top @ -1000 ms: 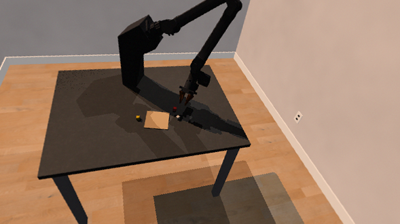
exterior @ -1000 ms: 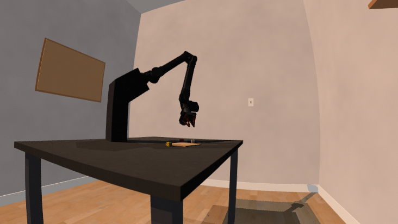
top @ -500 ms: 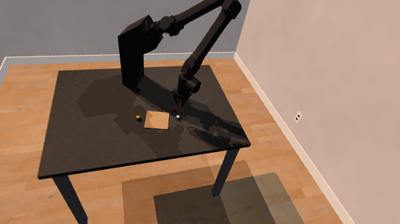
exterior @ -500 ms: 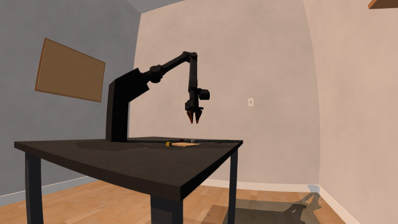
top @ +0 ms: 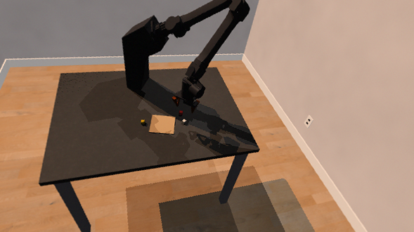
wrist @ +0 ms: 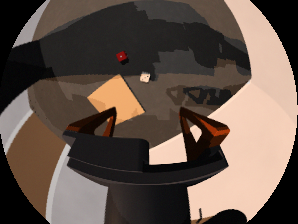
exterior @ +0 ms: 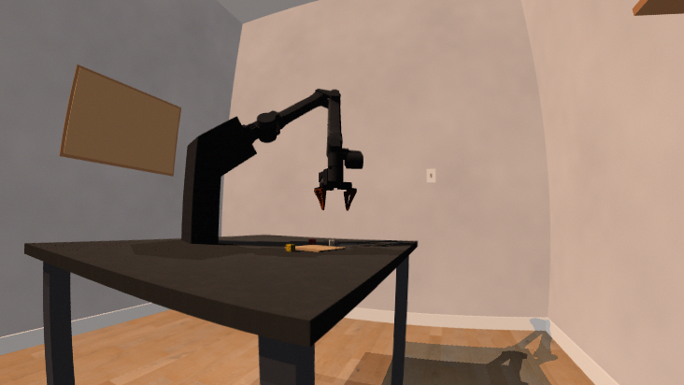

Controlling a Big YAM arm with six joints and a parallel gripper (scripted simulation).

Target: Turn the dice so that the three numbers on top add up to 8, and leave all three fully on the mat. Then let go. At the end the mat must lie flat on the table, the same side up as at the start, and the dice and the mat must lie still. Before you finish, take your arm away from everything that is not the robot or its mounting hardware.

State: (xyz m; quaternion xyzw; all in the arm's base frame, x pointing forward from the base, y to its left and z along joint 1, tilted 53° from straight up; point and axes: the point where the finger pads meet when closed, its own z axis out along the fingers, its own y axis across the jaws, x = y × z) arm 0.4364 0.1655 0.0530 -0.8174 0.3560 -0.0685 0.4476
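The white die is 13 cm below my hand, 2 cm behind it and 1 cm to the left of it. Round my hand: yellow die: 24 cm to the right, 13 cm below, 2 cm behind; then tan mat: 13 cm below, 12 cm to the right; then red die: 13 cm below, 9 cm behind, 1 cm to the right.
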